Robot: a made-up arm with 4 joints.
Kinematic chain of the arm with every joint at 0, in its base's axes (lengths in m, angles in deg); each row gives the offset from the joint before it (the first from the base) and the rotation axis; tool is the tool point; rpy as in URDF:
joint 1: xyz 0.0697 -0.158 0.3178 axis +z
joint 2: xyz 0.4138 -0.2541 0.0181 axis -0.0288 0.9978 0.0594
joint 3: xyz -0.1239 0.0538 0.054 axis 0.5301 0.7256 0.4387
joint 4: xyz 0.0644 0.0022 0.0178 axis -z
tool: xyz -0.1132 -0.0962 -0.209 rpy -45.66 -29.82 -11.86
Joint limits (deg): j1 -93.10..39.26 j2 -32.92..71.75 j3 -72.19..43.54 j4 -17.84..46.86
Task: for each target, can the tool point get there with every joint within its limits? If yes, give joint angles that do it. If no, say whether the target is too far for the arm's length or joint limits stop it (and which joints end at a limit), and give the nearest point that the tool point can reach.
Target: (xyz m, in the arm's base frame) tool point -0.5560 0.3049 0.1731
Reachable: no: joint limits stop it (at a limit: joint 1, joint 3) | nearest point -0.1867 -0.2807 0.2909 | short by 0.702 m
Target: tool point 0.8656 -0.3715 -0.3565
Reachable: no: too far | nearest point 0.5233 -0.2797 0.1283 | short by 0.601 m
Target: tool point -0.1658 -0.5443 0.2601
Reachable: yes | joints -70.10 10.55 -49.75 8.13
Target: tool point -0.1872 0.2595 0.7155
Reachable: no: joint limits stop it (at a limit: joint 1, joint 3) | nearest point -0.1280 -0.2838 0.4682 | short by 0.600 m
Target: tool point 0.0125 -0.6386 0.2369
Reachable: yes | joints -46.85 -7.85 -48.11 -3.16
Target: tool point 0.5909 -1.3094 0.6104
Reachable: no: too far | nearest point 0.3058 -0.6795 0.4403 | short by 0.712 m
